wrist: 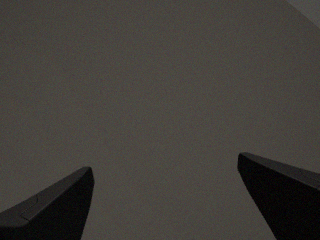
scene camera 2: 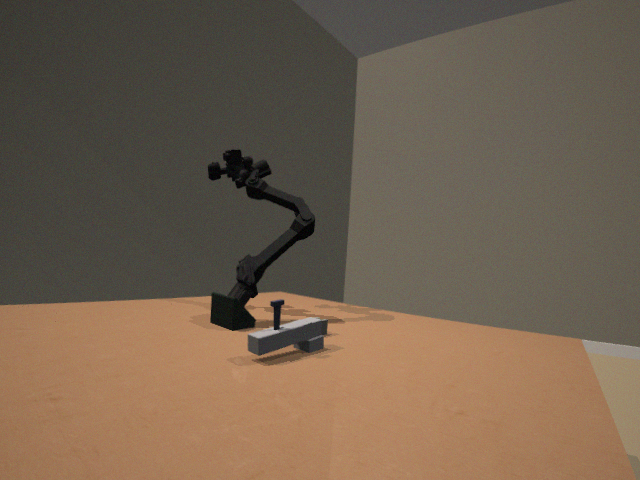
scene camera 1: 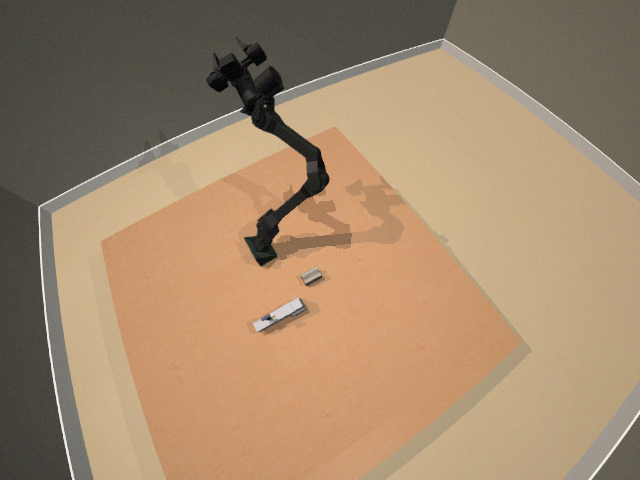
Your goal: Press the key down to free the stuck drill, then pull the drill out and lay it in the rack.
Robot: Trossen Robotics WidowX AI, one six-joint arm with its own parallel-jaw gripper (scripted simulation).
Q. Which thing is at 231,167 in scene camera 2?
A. My gripper.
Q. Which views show my gripper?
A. The wrist view, scene camera 2 and scene camera 1: all of them.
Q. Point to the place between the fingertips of my gripper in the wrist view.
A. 167,168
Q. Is my gripper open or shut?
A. Open.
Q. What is my gripper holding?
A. Nothing.
